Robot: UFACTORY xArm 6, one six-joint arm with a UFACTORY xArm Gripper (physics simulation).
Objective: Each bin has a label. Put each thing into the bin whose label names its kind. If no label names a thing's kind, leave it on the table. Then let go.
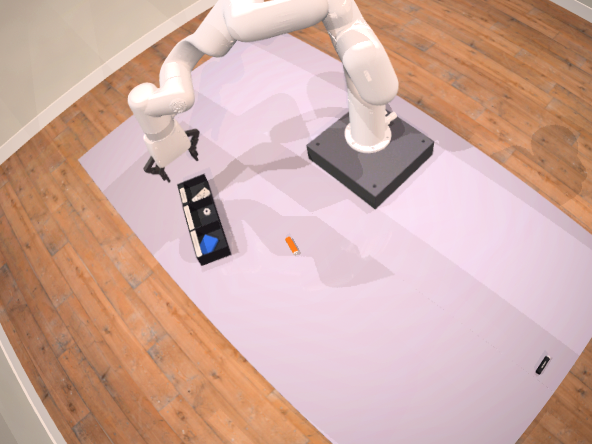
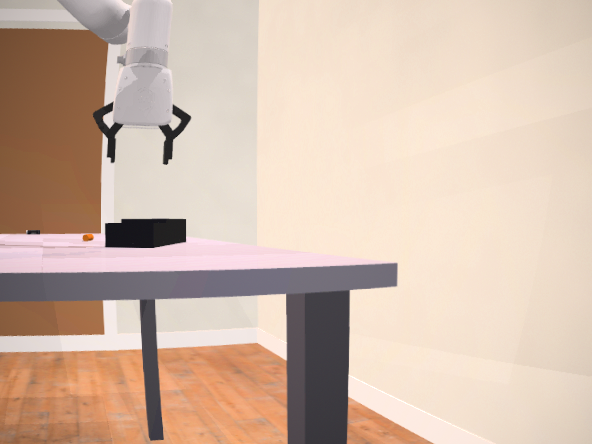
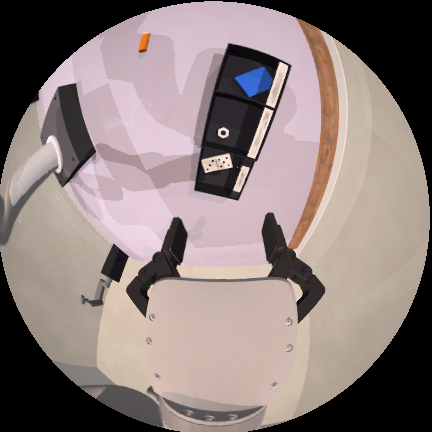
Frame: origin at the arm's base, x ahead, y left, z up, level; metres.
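Where they show: gripper, fingertip midpoint: (image 1: pixel 181 168) (image 2: pixel 139 163) (image 3: pixel 222 223); arm's base at its link origin: (image 1: pixel 368 135) (image 3: pixel 54 153).
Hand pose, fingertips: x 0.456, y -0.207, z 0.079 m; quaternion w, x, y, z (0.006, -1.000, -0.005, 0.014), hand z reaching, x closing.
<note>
Each offset is from my fingertips to the top centre of the thing. Level surfaces: height alone.
A black three-compartment bin block {0.024 m ahead, 0.083 m left, 0.092 m down} (image 1: pixel 216 257) (image 2: pixel 130 235) (image 3: pixel 217 194) has pale label strips whose writing is too small to read. A blue block {0.059 m ahead, 0.158 m left, 0.122 m down} (image 1: pixel 209 243) (image 3: pixel 254 81) sits tilted in one end compartment. A white hex nut {0.003 m ahead, 0.070 m left, 0.123 m down} (image 1: pixel 204 212) (image 3: pixel 218 132) lies in the middle one. A white domino {0.013 m back, 0.016 m left, 0.124 m down} (image 1: pixel 201 194) (image 3: pixel 217 163) lies in the other end one. An orange cylinder {0.104 m back, 0.305 m left, 0.124 m down} (image 1: pixel 291 245) (image 2: pixel 88 237) (image 3: pixel 144 42) with a pale end lies on the table. A small black oblong thing {0.341 m back, 0.966 m left, 0.124 m down} (image 1: pixel 542 365) (image 2: pixel 33 232) lies far off. My gripper (image 1: pixel 182 169) (image 2: pixel 139 162) (image 3: pixel 222 223) is open and empty, high above the table beside the domino's end.
The pale lilac table top {0.139 m down} (image 1: pixel 310 350) (image 2: pixel 280 256) carries the arm's dark base plate (image 1: pixel 350 160) (image 3: pixel 75 125). The bin block stands near a long table edge, with wooden floor (image 1: pixel 90 310) beyond it. The orange cylinder lies between the bin block and the base plate.
</note>
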